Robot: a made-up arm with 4 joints. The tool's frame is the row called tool.
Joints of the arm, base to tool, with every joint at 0 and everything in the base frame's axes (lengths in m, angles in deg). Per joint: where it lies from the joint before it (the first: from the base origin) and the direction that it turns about. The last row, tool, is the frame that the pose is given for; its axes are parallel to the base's.
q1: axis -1 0 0 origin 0 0 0.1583
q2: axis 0 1 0 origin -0.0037 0.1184 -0.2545
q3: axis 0 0 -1 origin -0.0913 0.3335 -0.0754
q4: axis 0 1 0 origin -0.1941 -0.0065 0.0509
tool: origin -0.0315 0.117 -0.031
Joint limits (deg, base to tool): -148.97..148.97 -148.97..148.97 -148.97..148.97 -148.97..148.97
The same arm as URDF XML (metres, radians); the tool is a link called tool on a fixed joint. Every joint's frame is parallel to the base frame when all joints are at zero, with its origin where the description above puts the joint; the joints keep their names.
<robot name="arm">
  <joint name="q1" type="revolute">
    <parent link="base"/>
    <child link="link1"/>
    <origin xyz="0 0 0.1583"/>
    <axis xyz="-1 0 0"/>
    <limit lower="-2.6" upper="2.6"/>
  </joint>
  <joint name="q2" type="revolute">
    <parent link="link1"/>
    <child link="link2"/>
    <origin xyz="-0.0037 0.1184 -0.2545"/>
    <axis xyz="0 1 0"/>
    <limit lower="-2.6" upper="2.6"/>
  </joint>
  <joint name="q3" type="revolute">
    <parent link="link2"/>
    <child link="link3"/>
    <origin xyz="-0.0913 0.3335 -0.0754"/>
    <axis xyz="0 0 -1"/>
    <limit lower="-2.6" upper="2.6"/>
  </joint>
  <joint name="q4" type="revolute">
    <parent link="link3"/>
    <child link="link4"/>
    <origin xyz="-0.1941 -0.0065 0.0509"/>
    <axis xyz="0 1 0"/>
    <limit lower="-2.6" upper="2.6"/>
  </joint>
  <joint name="tool_joint" type="fixed">
    <parent link="link4"/>
    <child link="tool"/>
    <origin xyz="-0.0315 0.117 -0.031"/>
  </joint>
  <link name="base"/>
  <link name="link1"/>
  <link name="link2"/>
  <link name="link3"/>
  <link name="link4"/>
  <link name="tool"/>
</robot>

